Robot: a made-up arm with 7 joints. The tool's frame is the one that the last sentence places.
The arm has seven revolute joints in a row. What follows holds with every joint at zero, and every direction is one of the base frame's. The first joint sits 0.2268 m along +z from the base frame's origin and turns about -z. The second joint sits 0.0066 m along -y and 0.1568 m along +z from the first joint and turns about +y. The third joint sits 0.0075 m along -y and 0.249 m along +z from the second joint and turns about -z. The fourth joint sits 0.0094 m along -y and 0.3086 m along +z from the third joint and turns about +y. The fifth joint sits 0.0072 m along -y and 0.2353 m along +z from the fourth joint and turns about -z. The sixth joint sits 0.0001 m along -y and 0.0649 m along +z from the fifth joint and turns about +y. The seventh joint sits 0.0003 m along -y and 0.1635 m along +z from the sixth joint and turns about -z. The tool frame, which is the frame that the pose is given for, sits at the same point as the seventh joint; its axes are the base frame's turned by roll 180, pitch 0 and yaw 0 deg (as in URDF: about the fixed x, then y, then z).
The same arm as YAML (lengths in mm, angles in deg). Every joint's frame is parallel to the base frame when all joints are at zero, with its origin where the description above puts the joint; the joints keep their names.
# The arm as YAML. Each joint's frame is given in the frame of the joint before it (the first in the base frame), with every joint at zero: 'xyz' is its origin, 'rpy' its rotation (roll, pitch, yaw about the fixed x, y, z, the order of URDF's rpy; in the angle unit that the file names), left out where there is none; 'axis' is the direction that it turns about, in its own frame. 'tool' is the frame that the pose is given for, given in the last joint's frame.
units:
  length: mm
  angle: deg
joints:
  - name: joint 1
    type: revolute
    origin:
      xyz: [0.0, 0.0, 226.8]
    axis: [0.0, 0.0, -1.0]
  - name: joint 2
    type: revolute
    origin:
      xyz: [0.0, -6.6, 156.8]
    axis: [0.0, 1.0, 0.0]
  - name: joint 3
    type: revolute
    origin:
      xyz: [0.0, -7.5, 249.0]
    axis: [0.0, 0.0, -1.0]
  - name: joint 4
    type: revolute
    origin:
      xyz: [0.0, -9.4, 308.6]
    axis: [0.0, 1.0, 0.0]
  - name: joint 5
    type: revolute
    origin:
      xyz: [0.0, -7.2, 235.3]
    axis: [0.0, 0.0, -1.0]
  - name: joint 6
    type: revolute
    origin:
      xyz: [0.0, -0.1, 64.9]
    axis: [0.0, 1.0, 0.0]
  - name: joint 7
    type: revolute
    origin:
      xyz: [0.0, -0.3, 163.5]
    axis: [0.0, 0.0, -1.0]
tool:
  origin:
    xyz: [0.0, 0.0, 0.0]
    rpy: [180.0, 0.0, 0.0]

